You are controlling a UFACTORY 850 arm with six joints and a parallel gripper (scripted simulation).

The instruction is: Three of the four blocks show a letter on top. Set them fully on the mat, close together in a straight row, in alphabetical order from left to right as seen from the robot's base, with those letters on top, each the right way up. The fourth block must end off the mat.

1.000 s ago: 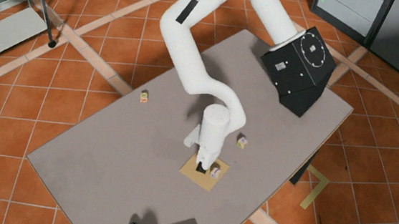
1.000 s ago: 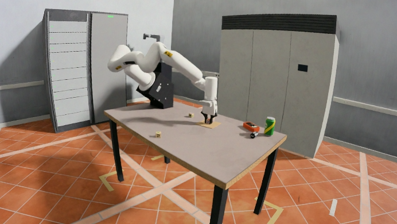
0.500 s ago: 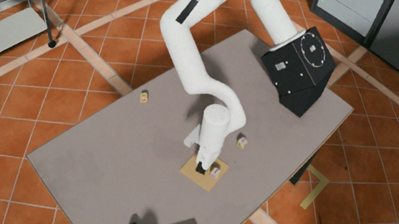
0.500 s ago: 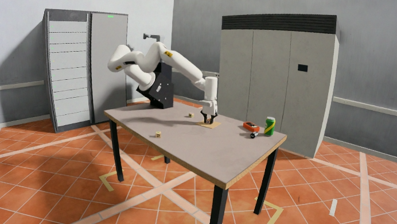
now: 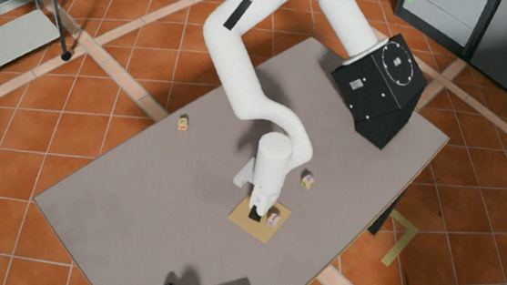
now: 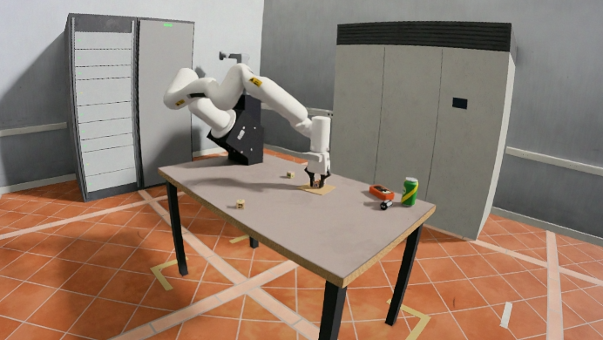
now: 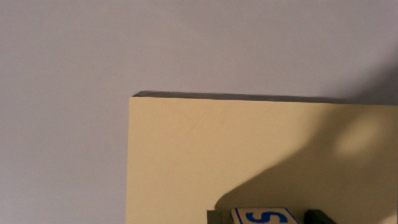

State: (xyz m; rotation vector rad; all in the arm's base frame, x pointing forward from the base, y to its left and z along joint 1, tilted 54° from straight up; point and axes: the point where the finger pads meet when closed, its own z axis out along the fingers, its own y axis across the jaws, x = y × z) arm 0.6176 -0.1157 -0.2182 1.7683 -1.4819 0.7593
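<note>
My gripper is now 20 mm above the tan mat. Round my hand: green can (430 mm ahead, 130 mm to the left, 40 mm above); then orange multimeter (280 mm ahead, 150 mm to the left, 10 mm below); then small black device (370 mm ahead, 30 mm to the left, 10 mm below).
</note>
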